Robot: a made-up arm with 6 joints.
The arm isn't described. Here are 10 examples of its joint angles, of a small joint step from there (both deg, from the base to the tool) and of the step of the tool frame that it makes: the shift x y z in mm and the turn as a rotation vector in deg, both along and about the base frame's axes.
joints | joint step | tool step
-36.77 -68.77 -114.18 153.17 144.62 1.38 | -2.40 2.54 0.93 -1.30 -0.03 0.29 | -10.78 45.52 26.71 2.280 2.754 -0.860
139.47 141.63 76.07 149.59 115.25 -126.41 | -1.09 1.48 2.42 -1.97 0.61 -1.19 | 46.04 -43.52 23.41 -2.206 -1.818 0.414
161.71 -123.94 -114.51 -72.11 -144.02 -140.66 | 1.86 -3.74 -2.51 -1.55 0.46 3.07 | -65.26 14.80 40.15 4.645 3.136 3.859
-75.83 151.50 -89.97 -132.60 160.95 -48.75 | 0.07 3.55 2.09 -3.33 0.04 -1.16 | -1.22 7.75 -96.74 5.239 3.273 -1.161
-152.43 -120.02 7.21 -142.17 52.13 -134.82 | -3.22 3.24 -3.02 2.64 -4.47 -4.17 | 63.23 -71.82 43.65 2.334 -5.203 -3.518
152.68 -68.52 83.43 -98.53 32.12 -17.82 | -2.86 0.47 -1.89 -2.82 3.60 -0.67 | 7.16 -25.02 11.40 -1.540 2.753 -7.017
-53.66 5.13 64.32 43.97 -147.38 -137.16 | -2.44 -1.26 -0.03 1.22 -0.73 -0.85 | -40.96 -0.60 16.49 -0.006 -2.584 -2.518
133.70 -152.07 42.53 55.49 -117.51 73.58 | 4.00 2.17 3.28 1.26 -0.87 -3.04 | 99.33 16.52 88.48 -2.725 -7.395 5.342
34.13 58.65 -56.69 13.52 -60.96 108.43 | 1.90 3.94 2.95 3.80 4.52 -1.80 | 104.42 90.07 -35.33 -6.249 9.856 4.721
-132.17 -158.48 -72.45 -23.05 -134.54 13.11 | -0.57 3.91 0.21 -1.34 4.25 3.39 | 54.55 61.62 -26.04 8.238 -4.352 2.258
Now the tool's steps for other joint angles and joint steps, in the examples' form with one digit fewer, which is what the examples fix.
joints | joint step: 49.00 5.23 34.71 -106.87 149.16 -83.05 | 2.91 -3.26 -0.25 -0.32 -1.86 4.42
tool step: -74.5 -52.4 34.8 1.16 -6.74 1.22
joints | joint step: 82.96 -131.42 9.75 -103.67 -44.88 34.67 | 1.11 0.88 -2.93 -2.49 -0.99 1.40
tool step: 29.7 1.1 -15.8 1.01 1.54 1.33
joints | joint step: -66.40 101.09 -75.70 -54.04 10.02 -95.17 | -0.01 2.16 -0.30 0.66 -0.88 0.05
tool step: 9.7 -20.3 -42.5 1.09 0.82 0.94
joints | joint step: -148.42 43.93 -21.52 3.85 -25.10 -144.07 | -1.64 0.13 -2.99 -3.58 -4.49 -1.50
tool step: 32.3 41.1 10.8 -2.92 6.79 -6.53
